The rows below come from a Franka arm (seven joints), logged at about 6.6 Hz.
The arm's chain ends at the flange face. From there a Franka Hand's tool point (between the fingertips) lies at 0.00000 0.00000 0.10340 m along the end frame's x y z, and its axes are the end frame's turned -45 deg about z.
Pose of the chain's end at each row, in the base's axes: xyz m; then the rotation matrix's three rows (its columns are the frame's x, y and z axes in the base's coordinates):
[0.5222 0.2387 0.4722], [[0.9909 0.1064 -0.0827], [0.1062 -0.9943 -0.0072], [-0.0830 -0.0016 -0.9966]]
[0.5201 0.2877 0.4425], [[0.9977 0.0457 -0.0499], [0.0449 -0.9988 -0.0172], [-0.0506 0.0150 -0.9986]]
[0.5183 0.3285 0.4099], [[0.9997 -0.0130 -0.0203], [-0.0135 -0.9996 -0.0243], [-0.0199 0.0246 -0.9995]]
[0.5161 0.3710 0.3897], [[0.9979 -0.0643 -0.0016], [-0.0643 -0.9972 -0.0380], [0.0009 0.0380 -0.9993]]
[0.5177 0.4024 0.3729], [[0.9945 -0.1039 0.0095], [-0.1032 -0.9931 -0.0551], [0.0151 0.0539 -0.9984]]
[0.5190 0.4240 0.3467], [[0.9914 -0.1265 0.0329], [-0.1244 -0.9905 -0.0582], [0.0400 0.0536 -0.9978]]
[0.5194 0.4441 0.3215], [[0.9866 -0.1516 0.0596], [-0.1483 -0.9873 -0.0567], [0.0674 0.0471 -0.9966]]
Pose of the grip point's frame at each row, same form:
[0.5136 0.2380 0.3692], [[0.6254 0.7759 -0.0827], [0.7782 -0.6280 -0.0072], [-0.0576 -0.0598 -0.9966]]
[0.5149 0.2859 0.3392], [[0.6732 0.7378 -0.0499], [0.7380 -0.6745 -0.0172], [-0.0464 -0.0252 -0.9986]]
[0.5162 0.3260 0.3066], [[0.7161 0.6977 -0.0203], [0.6973 -0.7164 -0.0243], [-0.0315 0.0033 -0.9995]]
[0.5159 0.3671 0.2864], [[0.7511 0.6602 -0.0016], [0.6597 -0.7506 -0.0380], [-0.0262 0.0275 -0.9993]]
[0.5187 0.3967 0.2697], [[0.7767 0.6297 0.0095], [0.6293 -0.7752 -0.0551], [-0.0274 0.0488 -0.9984]]
[0.5224 0.4180 0.2435], [[0.7905 0.6116 0.0329], [0.6124 -0.7884 -0.0582], [-0.0096 0.0662 -0.9978]]
[0.5256 0.4382 0.2185], [[0.8048 0.5904 0.0596], [0.5933 -0.8030 -0.0567], [0.0144 0.0810 -0.9966]]

